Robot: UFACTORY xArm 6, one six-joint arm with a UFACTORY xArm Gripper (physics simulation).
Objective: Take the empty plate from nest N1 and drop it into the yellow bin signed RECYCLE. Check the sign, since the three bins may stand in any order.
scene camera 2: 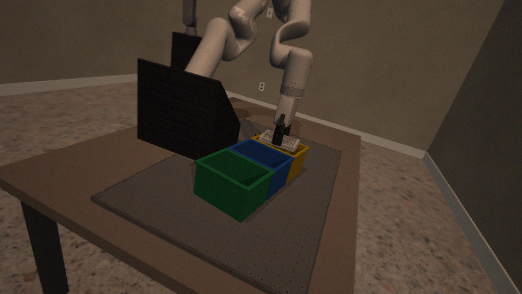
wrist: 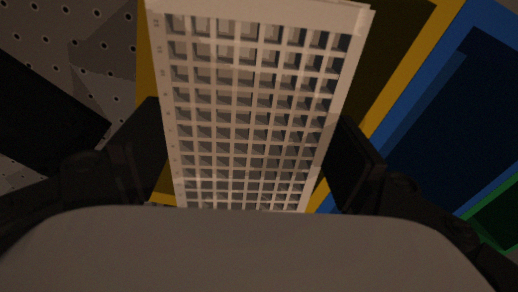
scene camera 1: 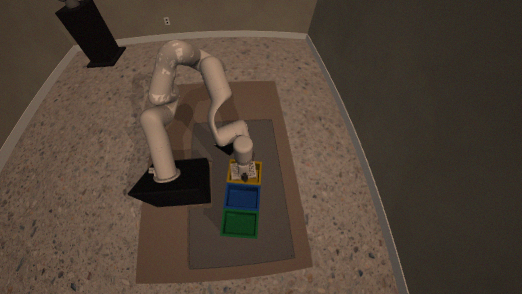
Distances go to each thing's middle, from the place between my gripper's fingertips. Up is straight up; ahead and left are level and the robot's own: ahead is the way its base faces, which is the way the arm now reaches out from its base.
I see the gridded plate (wrist: 249,103) right at my hand.
